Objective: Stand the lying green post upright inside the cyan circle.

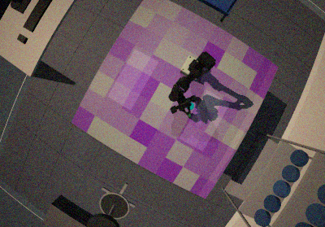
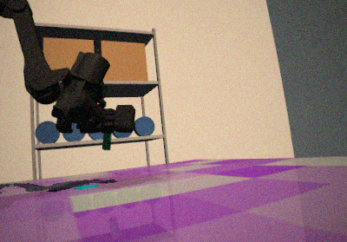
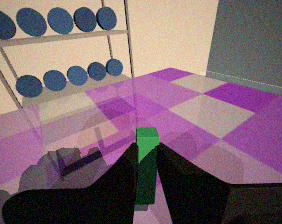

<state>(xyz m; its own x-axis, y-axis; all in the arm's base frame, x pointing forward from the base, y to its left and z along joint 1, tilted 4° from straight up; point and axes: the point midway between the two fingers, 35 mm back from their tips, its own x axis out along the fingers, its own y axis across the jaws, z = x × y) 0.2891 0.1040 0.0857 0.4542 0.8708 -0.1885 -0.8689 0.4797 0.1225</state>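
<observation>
My gripper tip is now 7 cm past the cyan circle, 1 cm to the left of it and 14 cm above it. From my gripper tip the other things lie so: green post: 2 cm below.
</observation>
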